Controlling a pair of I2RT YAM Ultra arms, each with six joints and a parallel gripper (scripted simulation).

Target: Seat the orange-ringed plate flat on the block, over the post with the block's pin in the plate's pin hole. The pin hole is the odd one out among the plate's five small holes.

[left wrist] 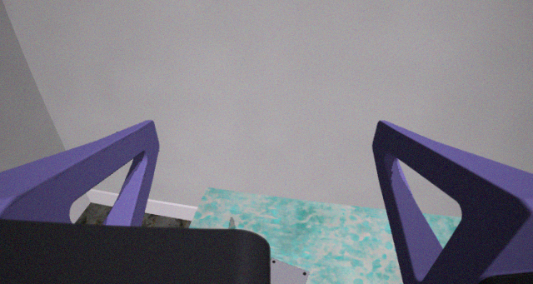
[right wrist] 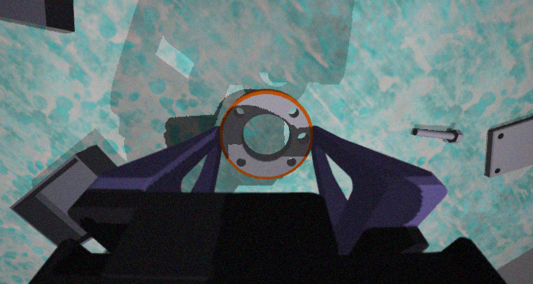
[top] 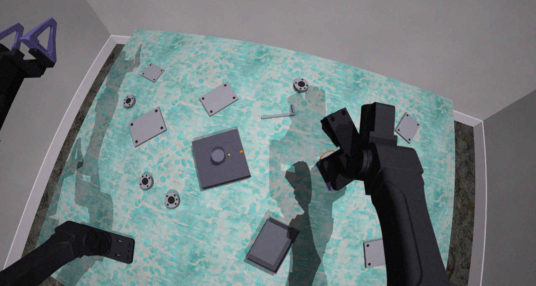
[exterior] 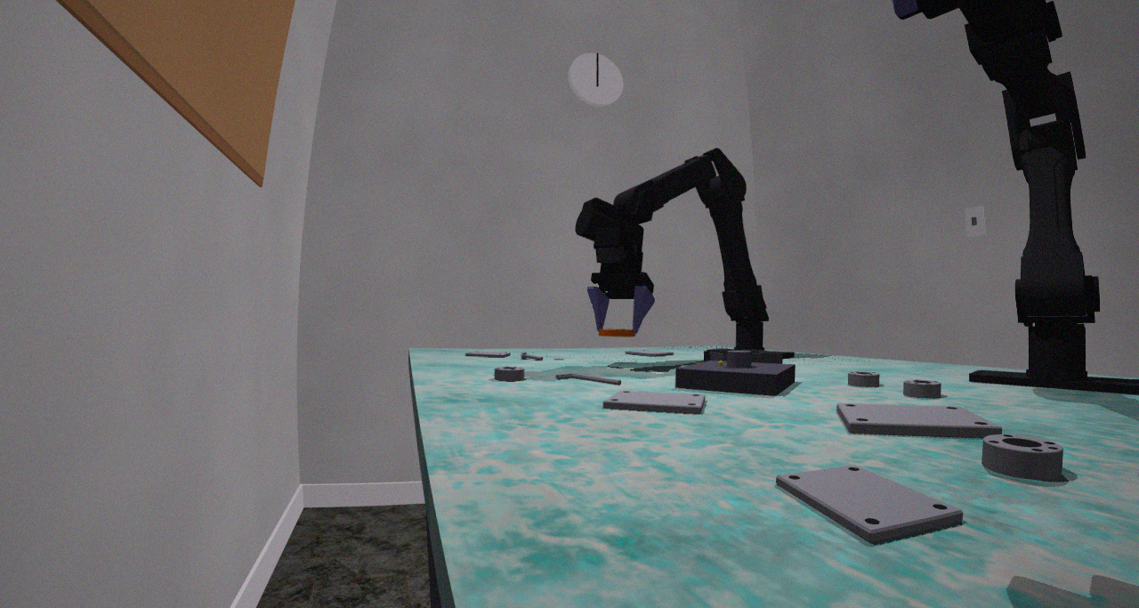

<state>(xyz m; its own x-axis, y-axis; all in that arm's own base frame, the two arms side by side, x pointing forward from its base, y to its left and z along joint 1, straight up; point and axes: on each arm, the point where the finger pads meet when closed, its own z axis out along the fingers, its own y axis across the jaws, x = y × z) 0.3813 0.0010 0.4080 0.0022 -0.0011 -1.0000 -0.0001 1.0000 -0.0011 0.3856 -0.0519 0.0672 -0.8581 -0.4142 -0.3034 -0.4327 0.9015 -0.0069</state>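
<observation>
The dark block is 240 mm to the left of my right hand, 50 mm below it and 30 mm behind it. Also, from my right hand: l-shaped key 140 mm to the left, 130 mm ahead, 60 mm below; plate 10 mm below; dark tray 220 mm behind, 80 mm to the left, 60 mm below.
</observation>
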